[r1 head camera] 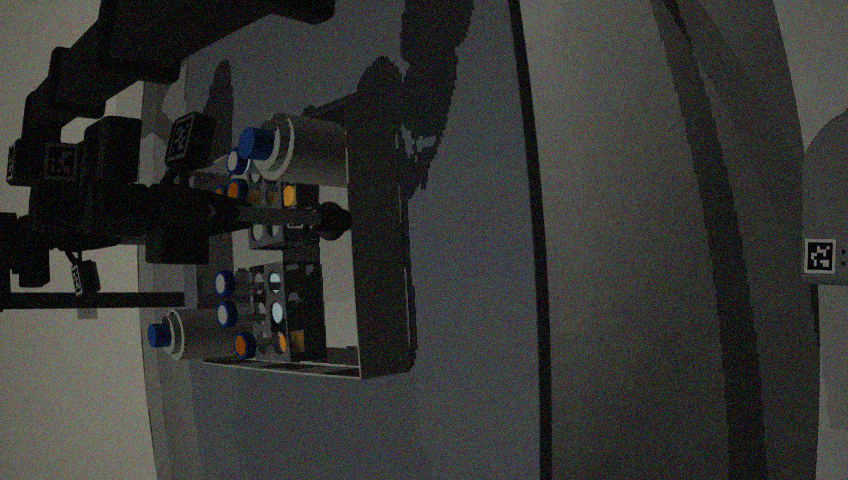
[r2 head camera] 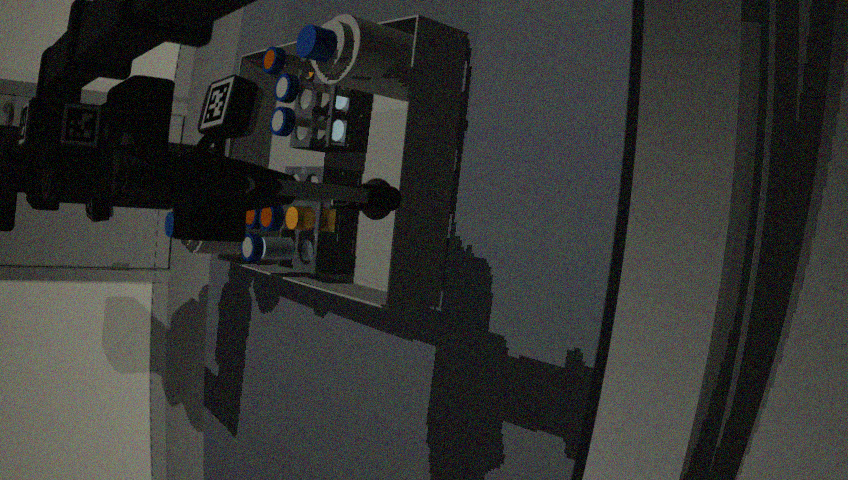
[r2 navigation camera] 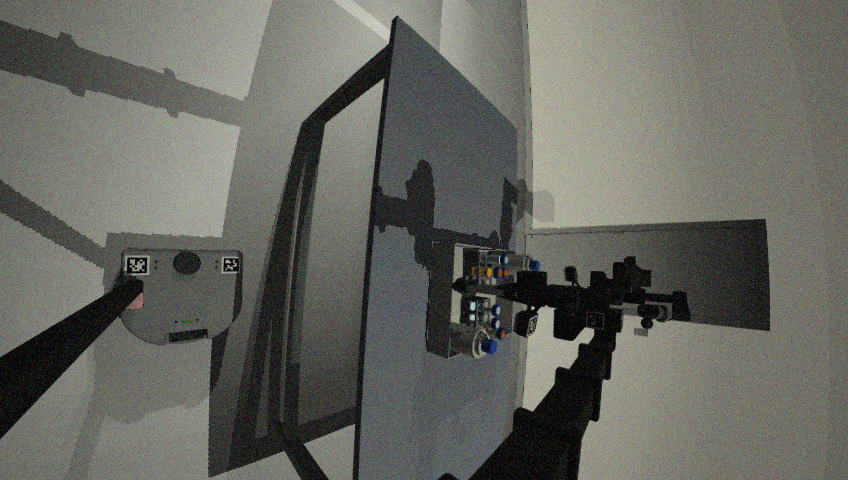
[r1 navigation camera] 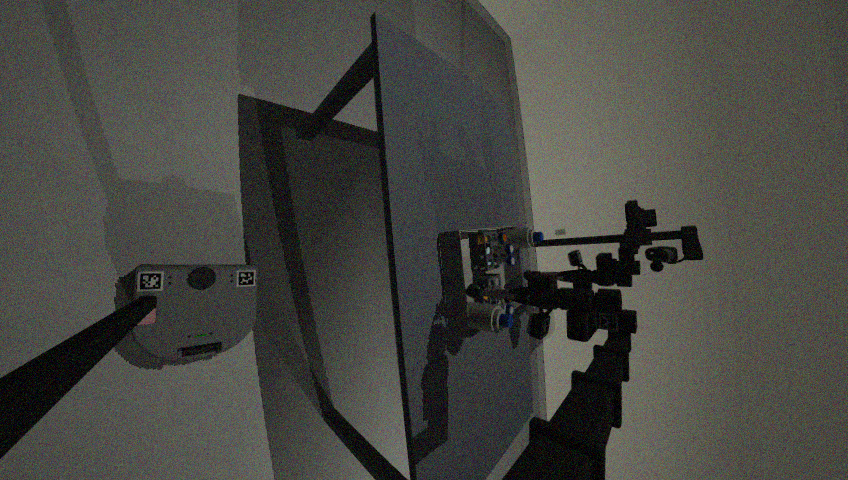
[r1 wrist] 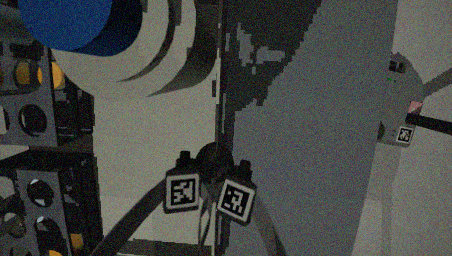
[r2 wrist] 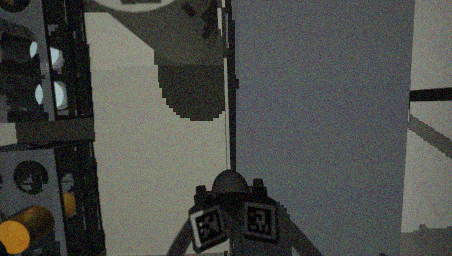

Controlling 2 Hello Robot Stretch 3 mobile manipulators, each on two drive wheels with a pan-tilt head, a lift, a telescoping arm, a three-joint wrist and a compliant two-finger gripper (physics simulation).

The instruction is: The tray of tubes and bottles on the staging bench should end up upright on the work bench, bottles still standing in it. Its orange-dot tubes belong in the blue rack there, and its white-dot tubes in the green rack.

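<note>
The grey tray (r1 head camera: pixel 380 273) (r1 navigation camera: pixel 453 261) (r2 head camera: pixel 431 196) (r2 navigation camera: pixel 439 309) stands upright on the staging bench (r1 head camera: pixel 476 267) (r2 navigation camera: pixel 452 113). Two white bottles, one (r1 head camera: pixel 318 148) at one end and one (r1 head camera: pixel 208 336) at the other, stand in it with blue caps. Orange-dot tubes (r1 head camera: pixel 243 344) (r2 head camera: pixel 270 218) and white-dot tubes (r1 head camera: pixel 223 283) (r2 head camera: pixel 281 120) stand in dark racks inside. My r1 gripper (r1 head camera: pixel 336 220) (r1 navigation camera: pixel 473 290) (r1 wrist: pixel 215 162) is shut and empty, its tips just above the near wall's rim. My r2 gripper (r2 head camera: pixel 382 199) (r2 navigation camera: pixel 458 285) (r2 wrist: pixel 230 182) is likewise shut and empty above that rim.
The r1 base (r1 navigation camera: pixel 199 309) and the r2 base (r2 navigation camera: pixel 184 297) stand on the floor on the bench's near side. The r1 arm (r1 navigation camera: pixel 577 410) and the r2 arm (r2 navigation camera: pixel 553 404) reach over the bench. A dark panel (r2 navigation camera: pixel 714 273) shows beyond it in the r2 navigation view.
</note>
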